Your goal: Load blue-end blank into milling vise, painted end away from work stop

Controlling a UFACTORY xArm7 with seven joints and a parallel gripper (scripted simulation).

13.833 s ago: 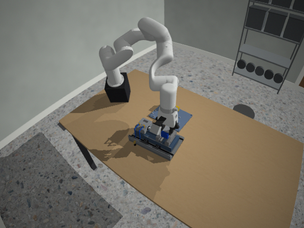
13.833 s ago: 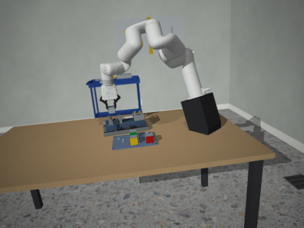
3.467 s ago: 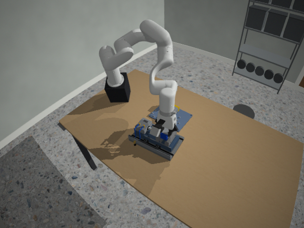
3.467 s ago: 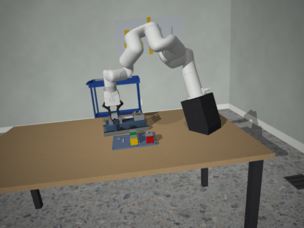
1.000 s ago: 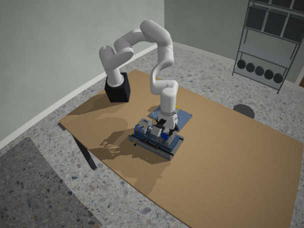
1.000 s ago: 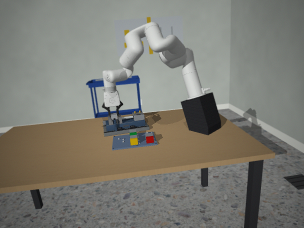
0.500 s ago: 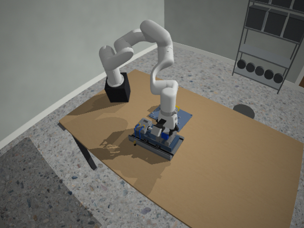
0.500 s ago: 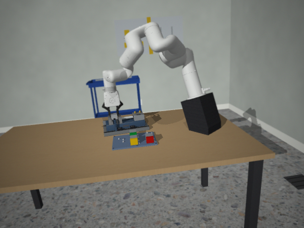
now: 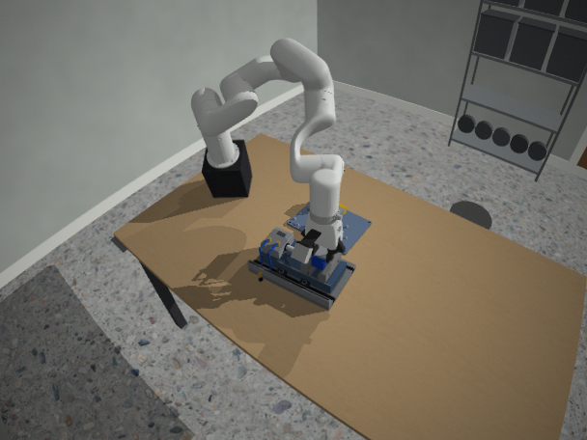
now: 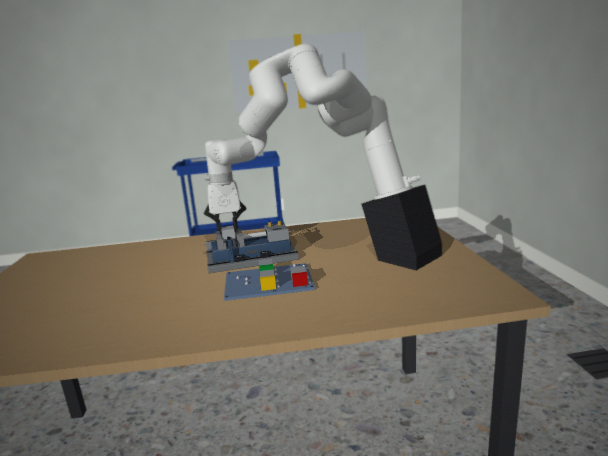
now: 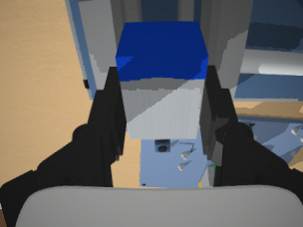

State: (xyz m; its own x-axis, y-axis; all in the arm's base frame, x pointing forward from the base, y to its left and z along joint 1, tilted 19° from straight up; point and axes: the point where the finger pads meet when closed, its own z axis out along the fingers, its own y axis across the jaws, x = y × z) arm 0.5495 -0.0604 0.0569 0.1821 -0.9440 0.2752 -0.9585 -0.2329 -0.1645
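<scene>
Right now my hand is 20 mm above the blue-ended blank. The rest, counted from my hand: black work stop rod 10 mm behind, 50 mm to the left, 30 mm below; then moving jaw 40 mm behind, 10 mm to the right, 50 mm below; then fixed jaw 30 mm ahead, 10 mm to the left, 50 mm below.
</scene>
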